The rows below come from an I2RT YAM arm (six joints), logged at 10 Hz.
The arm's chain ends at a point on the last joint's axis. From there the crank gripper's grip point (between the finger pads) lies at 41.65 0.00 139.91 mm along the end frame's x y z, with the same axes.
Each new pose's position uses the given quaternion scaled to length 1; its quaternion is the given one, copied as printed.
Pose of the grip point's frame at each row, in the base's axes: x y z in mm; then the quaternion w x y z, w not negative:
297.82 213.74 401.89 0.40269 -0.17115 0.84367 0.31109
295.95 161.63 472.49 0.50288 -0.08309 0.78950 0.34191
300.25 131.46 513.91 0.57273 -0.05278 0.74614 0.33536
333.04 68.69 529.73 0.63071 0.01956 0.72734 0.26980
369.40 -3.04 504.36 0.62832 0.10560 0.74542 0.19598
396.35 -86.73 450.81 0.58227 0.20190 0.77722 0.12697
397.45 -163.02 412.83 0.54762 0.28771 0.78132 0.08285
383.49 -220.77 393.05 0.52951 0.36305 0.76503 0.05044
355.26 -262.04 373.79 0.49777 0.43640 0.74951 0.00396
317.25 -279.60 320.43 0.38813 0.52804 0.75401 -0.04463
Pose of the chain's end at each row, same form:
243.36 122.61 502.08 0.40269 -0.17115 0.84367 0.31109
212.81 65.55 544.36 0.50288 -0.08309 0.78950 0.34191
199.72 40.26 567.63 0.57273 -0.05278 0.74614 0.33536
211.68 1.87 575.73 0.63071 0.01956 0.72734 0.26980
240.39 -42.17 560.34 0.62832 0.10560 0.74542 0.19598
272.56 -100.68 526.90 0.58227 0.20190 0.77722 0.12697
280.83 -159.55 500.56 0.54762 0.28771 0.78132 0.08285
272.33 -203.14 486.01 0.52951 0.36305 0.76503 0.05044
255.53 -229.50 475.30 0.49777 0.43640 0.74951 0.00396
247.83 -244.56 443.97 0.38813 0.52804 0.75401 -0.04463

